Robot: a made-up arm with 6 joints.
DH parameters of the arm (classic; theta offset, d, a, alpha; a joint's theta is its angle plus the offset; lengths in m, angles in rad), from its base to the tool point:
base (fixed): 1.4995 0 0.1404 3.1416
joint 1: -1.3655 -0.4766 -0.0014 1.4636
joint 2: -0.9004 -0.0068 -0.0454 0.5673
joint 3: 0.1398 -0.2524 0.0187 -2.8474
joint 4: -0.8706 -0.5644 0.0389 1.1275
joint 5: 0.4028 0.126 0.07 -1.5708
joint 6: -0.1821 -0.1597 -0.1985 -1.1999
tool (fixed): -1.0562 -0.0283 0 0
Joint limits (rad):
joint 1: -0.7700..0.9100
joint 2: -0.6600..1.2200
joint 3: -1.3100..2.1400
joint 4: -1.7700..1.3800
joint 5: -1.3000..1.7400
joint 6: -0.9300..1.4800
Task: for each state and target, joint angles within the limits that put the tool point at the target. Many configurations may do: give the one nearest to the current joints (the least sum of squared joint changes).
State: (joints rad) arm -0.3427 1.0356 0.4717 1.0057 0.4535 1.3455
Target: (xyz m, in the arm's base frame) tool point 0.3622 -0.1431 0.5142
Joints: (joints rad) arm -0.7700 0.8522 0.8990 0.7064 -0.0296 1.2820
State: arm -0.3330 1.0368 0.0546 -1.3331 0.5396 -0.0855
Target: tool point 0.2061 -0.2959 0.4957
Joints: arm 0.0941 0.3875 -0.4384 -1.0086 1.0464 0.0762
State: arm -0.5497 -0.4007 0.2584 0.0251 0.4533 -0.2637
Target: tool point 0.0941 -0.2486 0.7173
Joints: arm -0.1901 0.1421 0.2067 0.4056 0.6490 -0.7162
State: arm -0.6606 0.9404 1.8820 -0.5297 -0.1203 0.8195
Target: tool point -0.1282 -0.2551 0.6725
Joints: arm -0.7700 1.0321 2.0644 -0.7864 -0.0205 0.4818
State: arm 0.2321 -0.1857 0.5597 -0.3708 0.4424 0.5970
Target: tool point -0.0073 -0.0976 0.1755
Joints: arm 0.3389 -0.6545 0.4595 -0.3180 1.0384 1.2555
